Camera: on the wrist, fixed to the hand. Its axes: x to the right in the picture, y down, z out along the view.
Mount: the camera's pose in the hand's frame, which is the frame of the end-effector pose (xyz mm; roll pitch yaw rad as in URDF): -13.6 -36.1 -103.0 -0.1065 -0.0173 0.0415
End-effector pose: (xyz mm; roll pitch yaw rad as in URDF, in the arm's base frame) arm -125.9 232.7 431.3 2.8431 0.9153 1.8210
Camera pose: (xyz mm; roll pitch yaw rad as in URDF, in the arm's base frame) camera -203.9 276.1 495.6 2.6784 0.9183 1.7473
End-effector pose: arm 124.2 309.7 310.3 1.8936 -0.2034 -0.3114
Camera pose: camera 145.3 417.6 306.0 1.7941 -0.2372 -0.3418
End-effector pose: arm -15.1 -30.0 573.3 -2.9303 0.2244 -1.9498
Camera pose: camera -6.4 -45.1 681.9 -3.0454 0.2499 -1.9879
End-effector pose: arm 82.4 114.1 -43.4 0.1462 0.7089 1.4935
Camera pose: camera 96.9 32.7 -115.9 0.0720 0.6851 1.5433
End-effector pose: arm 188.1 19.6 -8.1 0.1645 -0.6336 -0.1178
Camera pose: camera 238.2 -5.2 -102.8 0.0294 -0.6569 -0.0697
